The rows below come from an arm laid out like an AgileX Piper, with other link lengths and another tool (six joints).
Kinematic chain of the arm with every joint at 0, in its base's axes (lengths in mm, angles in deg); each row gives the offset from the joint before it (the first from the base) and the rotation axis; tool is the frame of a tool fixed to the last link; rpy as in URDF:
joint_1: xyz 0 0 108.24 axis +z
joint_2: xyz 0 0 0 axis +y
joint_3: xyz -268.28 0 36.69 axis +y
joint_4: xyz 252.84 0 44.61 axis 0.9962 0 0.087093
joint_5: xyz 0 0 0 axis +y
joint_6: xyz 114.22 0 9.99 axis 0.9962 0 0.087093
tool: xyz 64.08 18 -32.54 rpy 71.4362 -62.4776 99.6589
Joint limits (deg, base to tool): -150..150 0..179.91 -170..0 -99.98..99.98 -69.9..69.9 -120..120
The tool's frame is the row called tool.
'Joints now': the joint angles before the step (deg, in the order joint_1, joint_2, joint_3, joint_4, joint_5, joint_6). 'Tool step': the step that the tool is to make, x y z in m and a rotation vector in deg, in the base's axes. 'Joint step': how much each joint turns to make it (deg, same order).
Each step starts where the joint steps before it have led.
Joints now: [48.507, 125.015, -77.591, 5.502, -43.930, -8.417]
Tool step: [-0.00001, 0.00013, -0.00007, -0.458, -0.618, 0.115]
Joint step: [0.030, 0.040, -0.010, -0.163, -0.138, -0.639]
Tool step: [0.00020, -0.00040, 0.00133, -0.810, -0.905, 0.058]
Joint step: [0.022, -0.209, 0.001, -0.085, 0.142, -1.163]
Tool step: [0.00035, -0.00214, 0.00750, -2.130, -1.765, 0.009]
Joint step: [-0.001, -1.316, -0.001, 0.041, 1.573, -2.866]
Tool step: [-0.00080, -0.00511, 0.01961, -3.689, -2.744, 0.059]
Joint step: [0.001, -3.346, -0.002, 0.241, 4.015, -4.935]
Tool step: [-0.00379, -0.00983, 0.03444, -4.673, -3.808, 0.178]
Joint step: [0.001, -5.609, 0.003, 0.533, 6.230, -6.755]
